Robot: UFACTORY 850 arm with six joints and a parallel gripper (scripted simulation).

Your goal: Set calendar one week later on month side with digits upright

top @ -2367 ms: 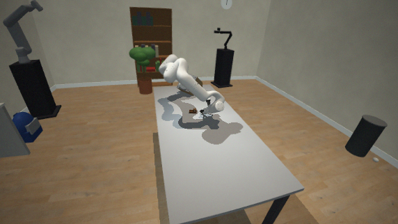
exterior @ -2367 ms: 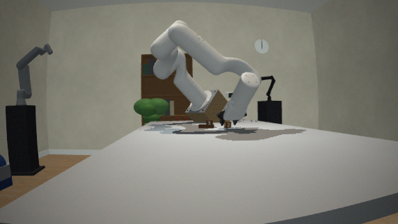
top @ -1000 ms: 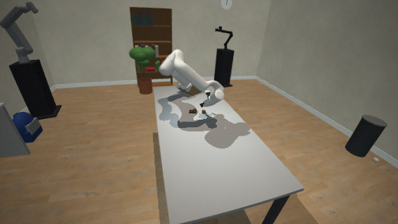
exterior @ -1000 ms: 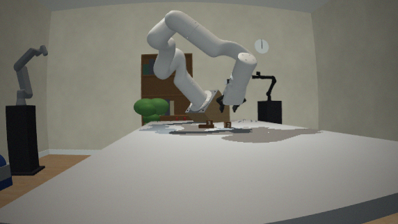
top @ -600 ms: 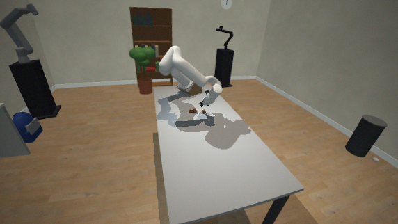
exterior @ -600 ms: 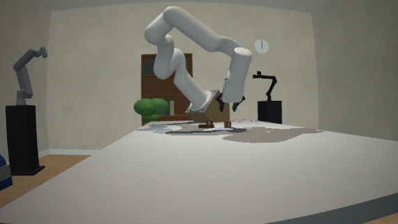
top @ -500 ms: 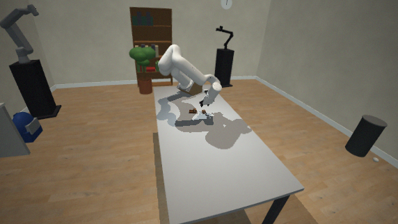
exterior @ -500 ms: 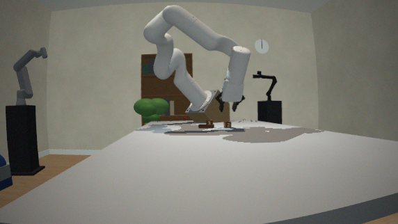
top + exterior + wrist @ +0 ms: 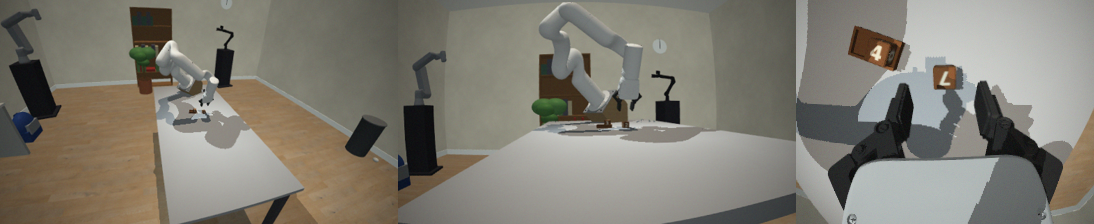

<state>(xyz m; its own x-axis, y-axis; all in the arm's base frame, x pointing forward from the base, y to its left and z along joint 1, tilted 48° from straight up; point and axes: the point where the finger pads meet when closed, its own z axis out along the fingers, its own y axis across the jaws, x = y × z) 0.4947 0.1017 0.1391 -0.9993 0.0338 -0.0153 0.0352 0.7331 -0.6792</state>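
Now: the brown cube 9 cm below my hand and 1 cm behind it. From my hand the other things lie so: tray: 9 cm to the right, 9 cm below, 6 cm behind.
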